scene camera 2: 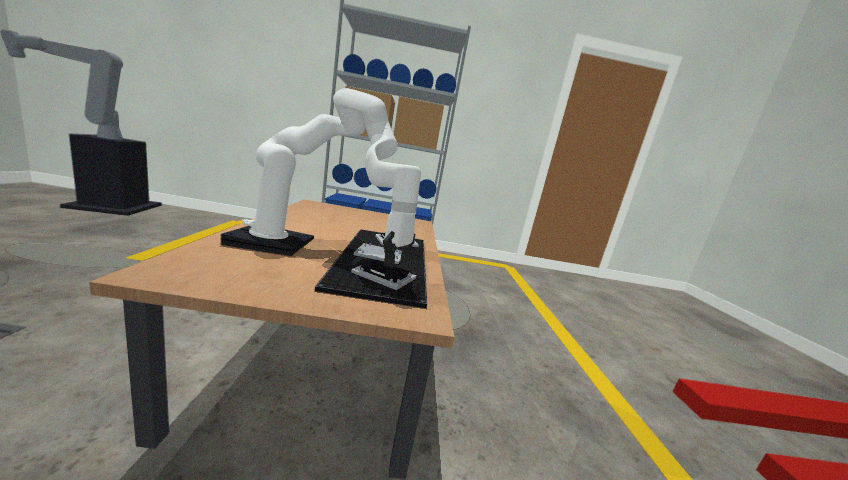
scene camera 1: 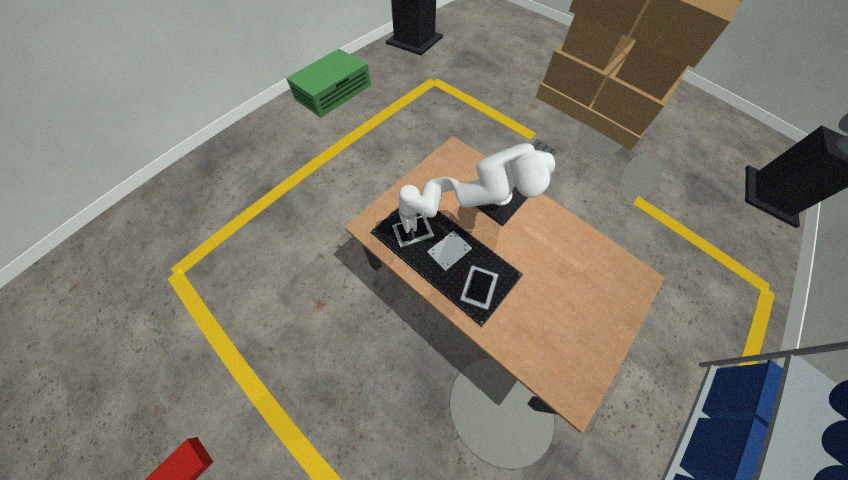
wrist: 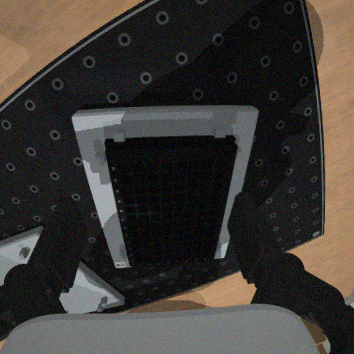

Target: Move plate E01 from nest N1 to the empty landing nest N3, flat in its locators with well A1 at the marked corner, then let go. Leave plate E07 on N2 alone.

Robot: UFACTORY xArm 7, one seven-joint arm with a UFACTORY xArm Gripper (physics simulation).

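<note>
A black plate lies inside the light frame of a nest at one end of the black board. It looks flat; a tiny pale label shows at the nest's near left corner in the wrist view. My gripper is open and low over this nest, its fingers spread apart at the two sides of the plate and holding nothing. The middle nest has no plate on it. Another black plate lies in the nest at the board's other end. Names of plates and nests are unreadable.
The pegboard-like black board lies along the edge of the wooden table. The arm's black base stands on the same table. A shelf rack and cartons stand farther off.
</note>
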